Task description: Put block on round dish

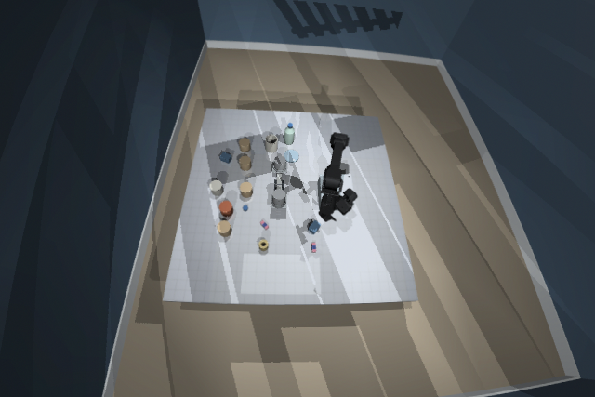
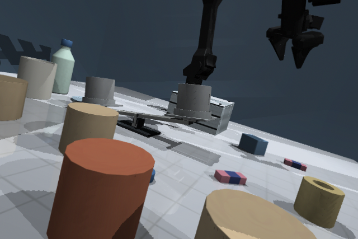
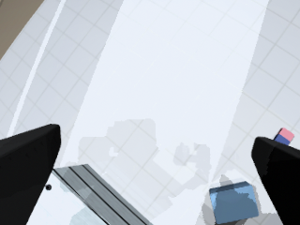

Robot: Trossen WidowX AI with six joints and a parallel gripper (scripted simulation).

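Now: gripper tip 25 cm short of the dark grey block, 45 cm to the left of it and 23 cm above it. Round my gripper tip: small balance 27 cm ahead, 32 cm to the right, 25 cm below; dark cup 28 cm ahead, 18 cm to the right, 16 cm below; yellow ring 38 cm ahead, 4 cm to the left, 25 cm below.
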